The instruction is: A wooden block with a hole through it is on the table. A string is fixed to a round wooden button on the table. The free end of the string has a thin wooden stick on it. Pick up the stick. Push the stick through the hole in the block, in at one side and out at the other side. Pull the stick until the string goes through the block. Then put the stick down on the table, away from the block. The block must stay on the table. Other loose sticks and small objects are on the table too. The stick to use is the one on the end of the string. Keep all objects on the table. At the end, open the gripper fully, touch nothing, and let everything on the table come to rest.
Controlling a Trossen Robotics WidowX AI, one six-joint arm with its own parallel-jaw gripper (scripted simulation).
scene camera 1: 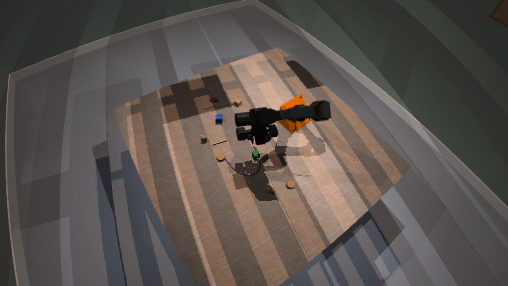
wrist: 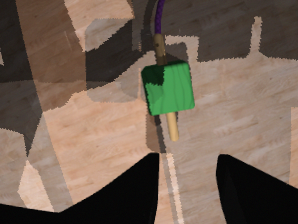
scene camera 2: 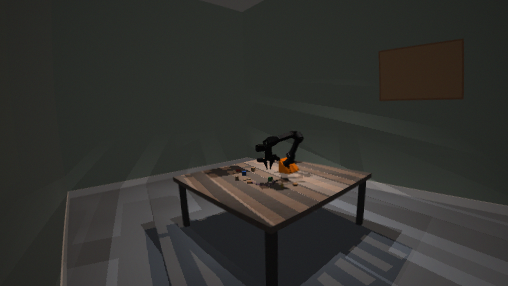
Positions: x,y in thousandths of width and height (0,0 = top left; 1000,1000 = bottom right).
Labels:
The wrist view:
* my gripper: 633,730
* green block: 565,395

